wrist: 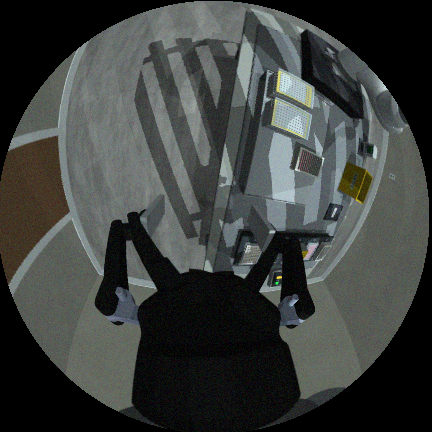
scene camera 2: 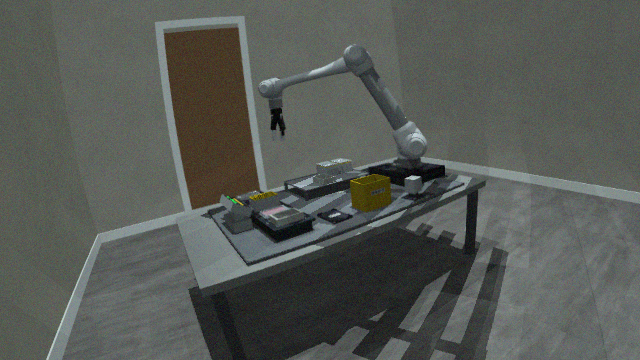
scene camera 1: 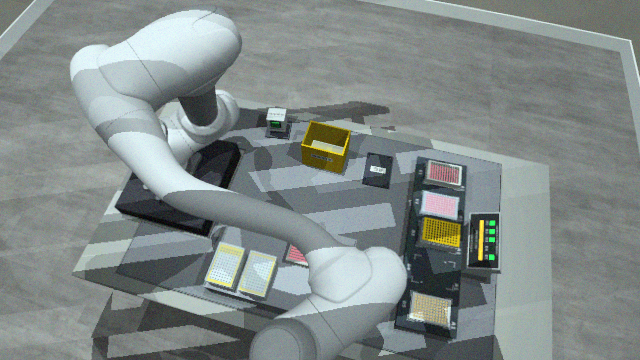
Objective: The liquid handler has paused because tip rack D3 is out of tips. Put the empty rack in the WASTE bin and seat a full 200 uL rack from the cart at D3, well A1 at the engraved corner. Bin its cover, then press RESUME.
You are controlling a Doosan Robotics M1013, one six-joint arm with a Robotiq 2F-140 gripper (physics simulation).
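Frame: origin at the arm's base, x ahead, y left, z up, level; metres.
Seen in the pictures: gripper, fingertip midpoint: point(wrist: 207, 208) point(scene camera 2: 278, 140); arm's base at its link origin: point(scene camera 2: 409, 165).
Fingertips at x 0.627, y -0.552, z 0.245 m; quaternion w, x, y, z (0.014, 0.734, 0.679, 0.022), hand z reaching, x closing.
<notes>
Pixels of each thing's top centre, then the offset from my fingertips to it. "pt": a spot on its surface instead.
- cart platform at its top centre: point(scene camera 1: 282, 262) point(wrist: 295, 141) point(scene camera 2: 326, 176) dy +0.288, dx -0.143, dz -0.241 m
- yellow WASTE bin at its top centre: point(scene camera 1: 326, 137) point(scene camera 2: 369, 179) point(wrist: 364, 187) dy +0.760, dx -0.076, dz -0.172 m
- pink rack at its top centre: point(scene camera 1: 440, 204) point(scene camera 2: 274, 210) point(wrist: 308, 252) dy +0.594, dx +0.371, dz -0.237 m
- tan rack at its top centre: point(scene camera 1: 430, 309) point(wrist: 251, 255) point(scene camera 2: 248, 194) dy +0.222, dx +0.353, dz -0.237 m
- lit panel at a spot on its surface: point(scene camera 1: 484, 242) pt dy +0.454, dx +0.505, dz -0.183 m
- black labelled pad at a spot on its surface: point(scene camera 1: 377, 171) pt dy +0.724, dx +0.137, dz -0.300 m
- small white box at its top centre: point(scene camera 1: 276, 114) point(scene camera 2: 413, 177) point(wrist: 374, 151) dy +0.855, dx -0.293, dz -0.203 m
My gripper point(scene camera 2: 278, 134) point(wrist: 207, 208) is open and empty, high above the table's edge; the arm hides it in scene camera 1. A yellow rack with dark, empty-looking holes point(scene camera 1: 441, 232) point(scene camera 2: 263, 196) sits at D3, third from the top of the deck in scene camera 1. Two covered-looking, yellow-edged racks point(scene camera 1: 225, 266) point(scene camera 1: 258, 273) point(wrist: 295, 89) point(wrist: 291, 119) stand side by side on the cart platform point(wrist: 272, 175). A red rack point(scene camera 1: 297, 255) point(wrist: 309, 161) stands apart there, partly hidden by the arm in scene camera 1. The yellow WASTE bin point(scene camera 1: 325, 160) point(scene camera 2: 370, 192) point(wrist: 356, 182) holds something white.
The deck also bears a red rack point(scene camera 1: 444, 173), a pink rack point(scene camera 1: 440, 204) and a tan rack point(scene camera 1: 430, 309). A lit panel point(scene camera 1: 484, 242) point(wrist: 277, 279) stands beside it. A black labelled pad point(scene camera 1: 377, 171) point(scene camera 2: 334, 216) and a small white box point(scene camera 1: 276, 119) point(scene camera 2: 413, 184) flank the bin.
</notes>
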